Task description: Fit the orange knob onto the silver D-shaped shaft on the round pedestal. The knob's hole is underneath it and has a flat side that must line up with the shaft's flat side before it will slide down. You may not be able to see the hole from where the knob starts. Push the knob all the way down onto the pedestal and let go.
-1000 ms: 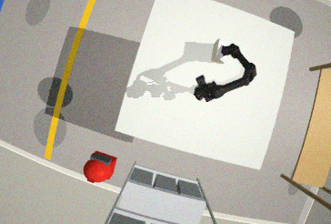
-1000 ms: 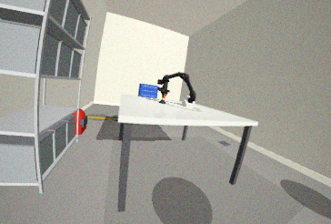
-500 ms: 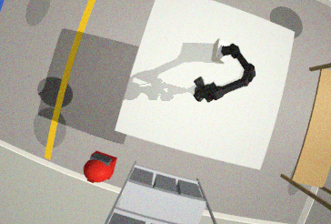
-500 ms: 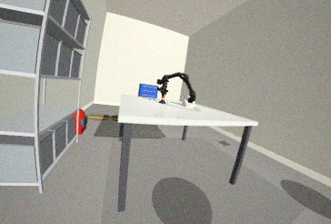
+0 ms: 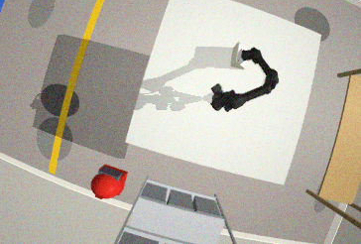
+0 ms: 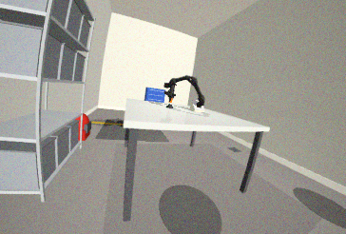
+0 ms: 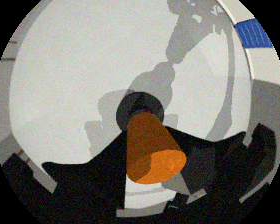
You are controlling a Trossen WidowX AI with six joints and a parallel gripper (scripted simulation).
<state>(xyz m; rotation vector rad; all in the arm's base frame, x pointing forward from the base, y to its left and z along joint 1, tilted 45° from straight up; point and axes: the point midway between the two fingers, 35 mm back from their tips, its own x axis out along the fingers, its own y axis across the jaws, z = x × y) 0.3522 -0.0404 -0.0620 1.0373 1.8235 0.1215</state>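
My gripper tip is now 3 cm below the orange knob. Also, from my gripper tip: dark round pedestal (4 cm below).
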